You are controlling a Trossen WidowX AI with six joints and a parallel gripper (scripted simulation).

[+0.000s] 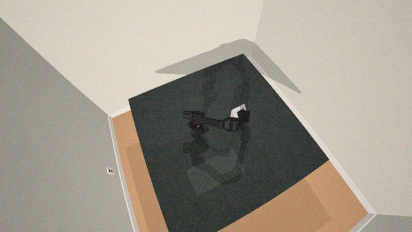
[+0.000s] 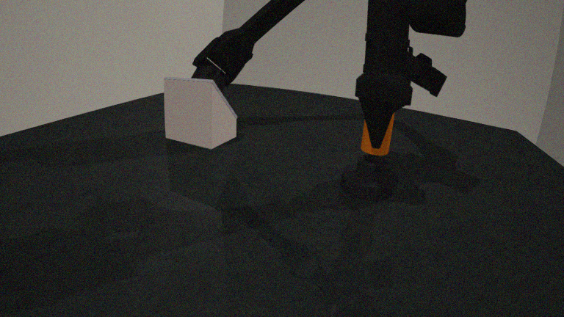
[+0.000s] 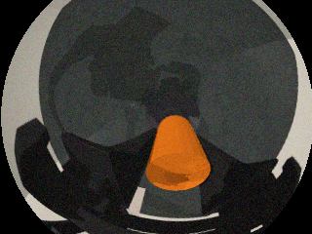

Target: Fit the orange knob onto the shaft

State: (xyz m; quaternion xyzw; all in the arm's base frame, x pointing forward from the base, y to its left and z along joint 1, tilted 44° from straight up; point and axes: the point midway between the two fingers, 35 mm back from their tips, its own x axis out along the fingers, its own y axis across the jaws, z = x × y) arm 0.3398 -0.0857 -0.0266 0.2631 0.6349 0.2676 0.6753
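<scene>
Now: gripper tip 2 cm below the orange knob. The rest, counted from my gripper tip: dark round pedestal: 4 cm below.
</scene>
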